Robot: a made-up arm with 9 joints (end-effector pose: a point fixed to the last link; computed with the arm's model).
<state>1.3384 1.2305 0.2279 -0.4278 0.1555 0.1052 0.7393 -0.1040 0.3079</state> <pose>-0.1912 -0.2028 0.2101 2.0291 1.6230 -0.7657</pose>
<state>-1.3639 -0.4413 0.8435 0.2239 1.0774 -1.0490 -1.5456 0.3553 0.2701</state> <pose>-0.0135 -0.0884 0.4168 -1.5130 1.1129 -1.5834</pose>
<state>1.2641 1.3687 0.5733 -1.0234 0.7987 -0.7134 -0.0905 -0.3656 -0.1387</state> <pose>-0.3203 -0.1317 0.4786 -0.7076 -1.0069 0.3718</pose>
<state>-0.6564 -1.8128 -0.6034 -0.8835 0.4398 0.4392 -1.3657 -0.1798 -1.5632</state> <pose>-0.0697 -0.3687 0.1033 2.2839 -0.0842 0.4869</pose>
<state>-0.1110 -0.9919 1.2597 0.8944 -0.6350 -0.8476 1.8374 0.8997 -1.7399</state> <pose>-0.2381 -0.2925 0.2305 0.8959 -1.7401 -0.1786</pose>
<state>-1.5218 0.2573 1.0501 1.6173 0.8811 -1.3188 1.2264 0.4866 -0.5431</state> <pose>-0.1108 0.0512 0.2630 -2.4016 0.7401 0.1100</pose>
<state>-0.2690 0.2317 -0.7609 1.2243 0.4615 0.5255 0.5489 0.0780 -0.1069</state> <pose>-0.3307 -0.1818 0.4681 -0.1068 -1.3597 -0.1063</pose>
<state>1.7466 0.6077 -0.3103 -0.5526 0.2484 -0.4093 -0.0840 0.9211 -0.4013</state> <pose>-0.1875 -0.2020 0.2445 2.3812 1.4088 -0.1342</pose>
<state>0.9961 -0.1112 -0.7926 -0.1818 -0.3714 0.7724 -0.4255 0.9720 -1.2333</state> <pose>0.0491 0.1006 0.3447 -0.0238 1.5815 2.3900</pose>
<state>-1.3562 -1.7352 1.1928 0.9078 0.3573 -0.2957 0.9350 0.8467 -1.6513</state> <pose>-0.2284 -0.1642 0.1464 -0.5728 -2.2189 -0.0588</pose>
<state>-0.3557 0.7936 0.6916 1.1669 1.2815 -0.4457 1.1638 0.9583 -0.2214</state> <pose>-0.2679 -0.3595 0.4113 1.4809 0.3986 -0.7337</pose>
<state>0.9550 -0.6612 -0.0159 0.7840 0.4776 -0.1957 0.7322 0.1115 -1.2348</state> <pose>-0.0473 -0.4173 0.5193 1.0142 0.2557 0.4638</pose>
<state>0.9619 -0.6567 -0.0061 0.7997 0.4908 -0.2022 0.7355 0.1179 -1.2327</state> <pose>-0.0544 -0.4190 0.5164 1.0263 0.2441 0.4435</pose>
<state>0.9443 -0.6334 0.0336 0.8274 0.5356 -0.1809 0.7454 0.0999 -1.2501</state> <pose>-0.0725 -0.4276 0.5053 1.0925 0.2294 0.3885</pose>
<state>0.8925 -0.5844 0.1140 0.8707 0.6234 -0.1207 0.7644 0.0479 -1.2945</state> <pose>-0.1054 -0.4421 0.4797 1.2405 0.2089 0.2941</pose>
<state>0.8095 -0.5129 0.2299 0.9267 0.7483 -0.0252 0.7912 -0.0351 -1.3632</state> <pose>-0.1500 -0.4535 0.4345 1.4765 0.1777 0.1861</pose>
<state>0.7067 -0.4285 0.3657 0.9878 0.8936 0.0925 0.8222 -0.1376 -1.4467</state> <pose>-0.1956 -0.4496 0.3716 1.7809 0.1331 0.1036</pose>
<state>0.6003 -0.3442 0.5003 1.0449 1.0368 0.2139 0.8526 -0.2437 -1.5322</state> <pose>-0.2293 -0.4259 0.3033 2.1061 0.0795 0.0757</pose>
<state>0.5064 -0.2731 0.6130 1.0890 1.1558 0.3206 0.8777 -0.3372 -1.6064</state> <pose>-0.2451 -0.3910 0.2463 2.3914 0.0292 0.1018</pose>
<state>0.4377 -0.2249 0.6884 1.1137 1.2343 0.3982 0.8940 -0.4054 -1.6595</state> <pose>-0.2468 -0.3611 0.2101 2.5883 -0.0039 0.1551</pose>
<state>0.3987 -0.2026 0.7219 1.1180 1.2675 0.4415 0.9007 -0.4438 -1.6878</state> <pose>-0.2420 -0.3468 0.1934 2.6802 -0.0146 0.2037</pose>
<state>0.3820 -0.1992 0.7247 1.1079 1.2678 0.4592 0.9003 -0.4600 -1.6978</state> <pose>-0.2356 -0.3463 0.1891 2.6950 -0.0086 0.2368</pose>
